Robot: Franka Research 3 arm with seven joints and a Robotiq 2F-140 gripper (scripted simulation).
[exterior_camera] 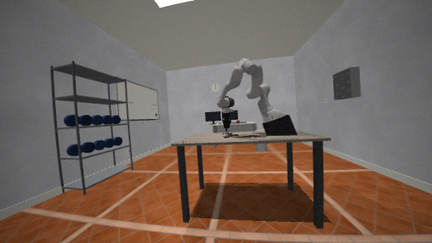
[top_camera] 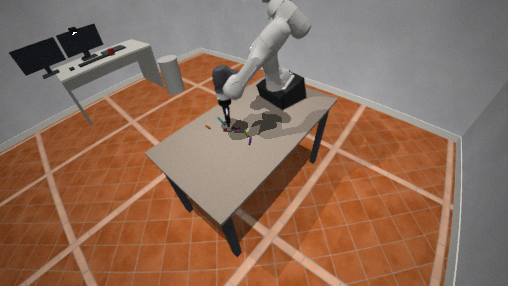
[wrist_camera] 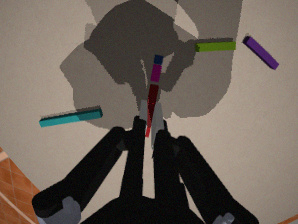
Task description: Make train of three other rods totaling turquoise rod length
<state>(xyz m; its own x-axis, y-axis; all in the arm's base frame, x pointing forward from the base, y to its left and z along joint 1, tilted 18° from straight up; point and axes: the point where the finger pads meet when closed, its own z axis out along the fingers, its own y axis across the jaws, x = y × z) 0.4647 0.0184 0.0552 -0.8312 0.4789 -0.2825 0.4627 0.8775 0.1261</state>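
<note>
Now: hand 30 mm above the red rod. Round my hand: small blue rod 60 mm behind, 40 mm below, 30 mm to the left; magenta rod 40 mm below, 40 mm behind, 20 mm to the left; lime rod 100 mm to the left, 50 mm behind, 40 mm below.
</note>
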